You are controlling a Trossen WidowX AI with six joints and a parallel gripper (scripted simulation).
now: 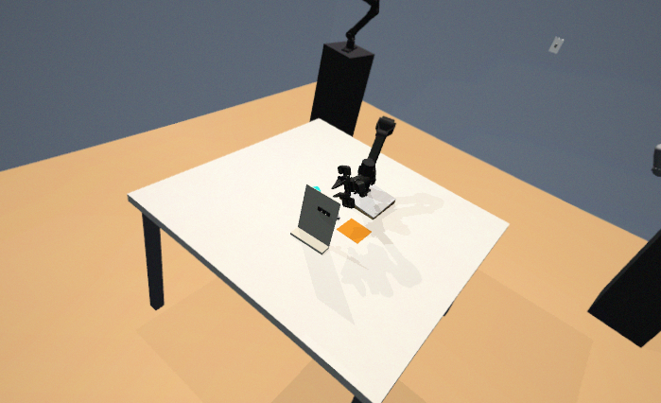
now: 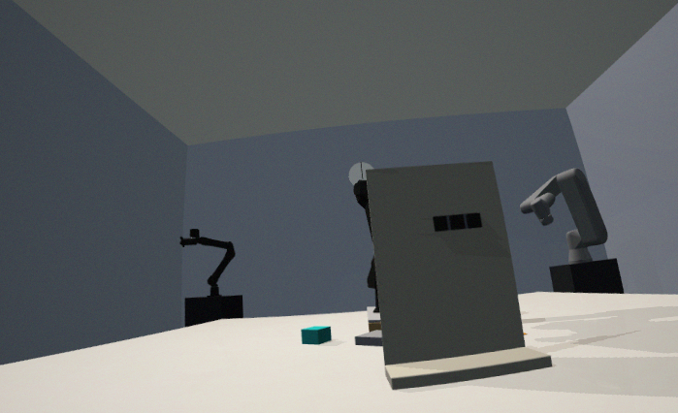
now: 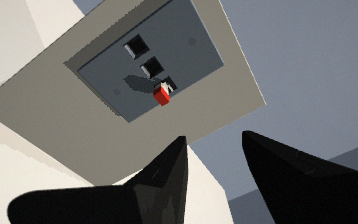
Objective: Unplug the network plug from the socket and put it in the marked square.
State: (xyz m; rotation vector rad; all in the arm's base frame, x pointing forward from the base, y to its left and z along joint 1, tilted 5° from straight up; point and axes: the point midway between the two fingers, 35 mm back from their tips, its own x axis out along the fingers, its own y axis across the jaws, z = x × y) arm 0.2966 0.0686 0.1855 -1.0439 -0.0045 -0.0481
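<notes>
Now: the network plug 8 cm ahead of my gripper tip, 3 cm to the left of it and 3 cm below it. Round my gripper tip: orange marked square: 11 cm behind, 9 cm to the left, 19 cm below; then upright panel: 10 cm ahead, 4 cm to the left, 9 cm below; then teal block: 13 cm behind, 21 cm to the right, 18 cm below.
</notes>
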